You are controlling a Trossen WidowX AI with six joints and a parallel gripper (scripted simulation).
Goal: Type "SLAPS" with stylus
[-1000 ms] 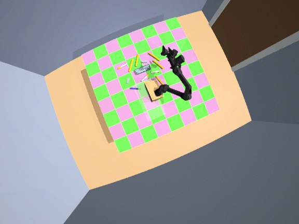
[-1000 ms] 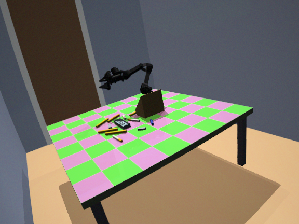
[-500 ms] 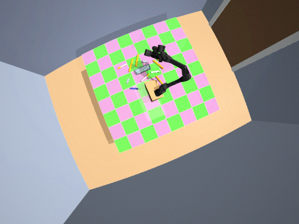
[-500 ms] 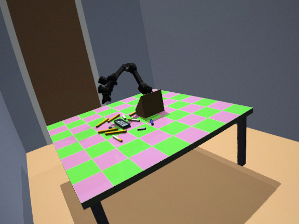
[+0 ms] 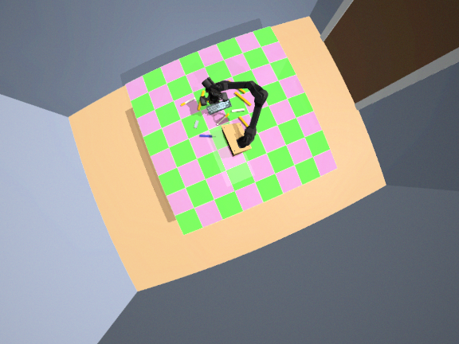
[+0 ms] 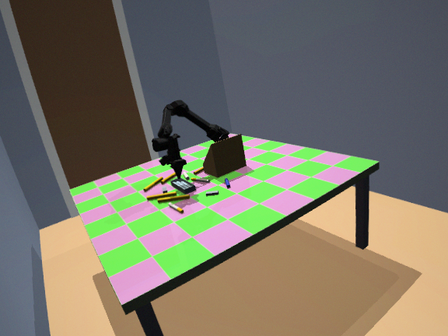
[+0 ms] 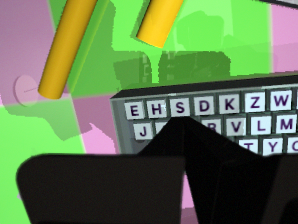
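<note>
My gripper tip is now 21 cm past the blue stylus, 10 cm to the right of it and 6 cm above it. Round my gripper tip: grey block (6 cm ahead, 9 cm to the right, 6 cm below).
</note>
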